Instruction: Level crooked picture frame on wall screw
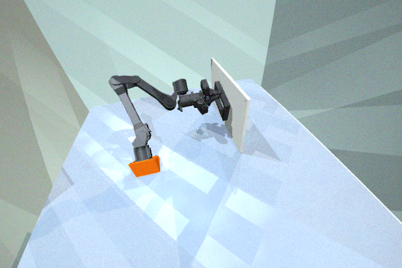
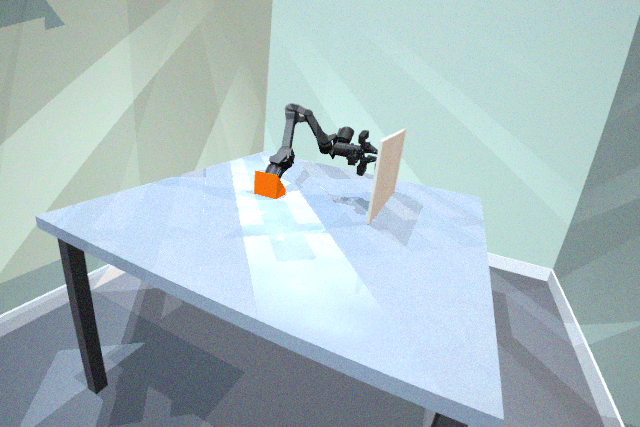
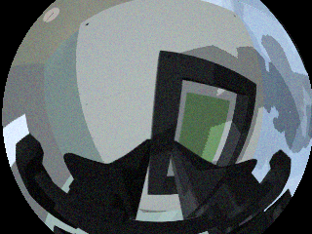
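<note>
My gripper tip is now 10 mm short of the picture frame, 10 mm to the right of it and 50 mm above it. Also, from my gripper tip: wall board: 20 mm ahead, 20 mm to the left, 60 mm below.
</note>
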